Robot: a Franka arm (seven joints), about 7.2 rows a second.
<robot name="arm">
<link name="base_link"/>
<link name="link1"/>
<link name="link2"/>
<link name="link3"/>
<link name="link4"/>
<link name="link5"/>
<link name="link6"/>
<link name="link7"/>
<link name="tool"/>
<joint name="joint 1" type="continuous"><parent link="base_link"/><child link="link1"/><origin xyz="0 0 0.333" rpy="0 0 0"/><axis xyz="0 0 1"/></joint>
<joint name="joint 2" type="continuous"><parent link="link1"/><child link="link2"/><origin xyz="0 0 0" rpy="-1.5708 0 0"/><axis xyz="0 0 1"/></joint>
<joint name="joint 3" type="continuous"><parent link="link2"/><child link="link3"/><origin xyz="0 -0.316 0" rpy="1.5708 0 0"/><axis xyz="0 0 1"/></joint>
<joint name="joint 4" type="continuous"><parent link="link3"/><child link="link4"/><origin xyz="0.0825 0 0" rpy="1.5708 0 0"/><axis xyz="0 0 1"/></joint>
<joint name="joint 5" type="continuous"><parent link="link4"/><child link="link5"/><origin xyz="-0.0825 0.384 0" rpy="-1.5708 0 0"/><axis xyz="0 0 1"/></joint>
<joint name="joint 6" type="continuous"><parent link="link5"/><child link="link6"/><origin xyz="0 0 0" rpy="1.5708 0 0"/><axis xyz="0 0 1"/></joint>
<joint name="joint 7" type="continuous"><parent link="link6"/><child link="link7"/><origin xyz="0.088 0 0" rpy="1.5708 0 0"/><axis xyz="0 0 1"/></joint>
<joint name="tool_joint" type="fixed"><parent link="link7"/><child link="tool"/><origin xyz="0 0 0.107" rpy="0 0 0"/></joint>
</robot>
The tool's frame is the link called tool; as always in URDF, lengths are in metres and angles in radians. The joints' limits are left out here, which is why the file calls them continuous.
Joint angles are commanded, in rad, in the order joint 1, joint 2, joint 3, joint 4, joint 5, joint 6, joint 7. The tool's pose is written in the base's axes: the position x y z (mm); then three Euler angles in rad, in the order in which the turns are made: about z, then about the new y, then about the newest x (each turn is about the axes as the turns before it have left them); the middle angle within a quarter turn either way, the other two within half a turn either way. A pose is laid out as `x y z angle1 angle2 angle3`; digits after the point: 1 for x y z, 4 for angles.
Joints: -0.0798, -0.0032, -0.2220, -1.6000, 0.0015, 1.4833, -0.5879
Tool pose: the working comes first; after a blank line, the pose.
Where each joint sits with the arm in this pose, in the base's axes (m; each line is computed from the numbers above, not from the rounded line before):
joint 1: 0.0000 0.0000 0.3330
joint 2: 0.0000 0.0000 0.3330
joint 3: -0.0010 0.0001 0.6490
joint 4: 0.0778 -0.0244 0.6493
joint 5: 0.4463 -0.1392 0.7217
joint 6: 0.4463 -0.1392 0.7217
joint 7: 0.5298 -0.1652 0.7117
the tool: 0.5183 -0.1614 0.6054

518.3 -161.4 605.4 0.2892 0.0932 -3.0766
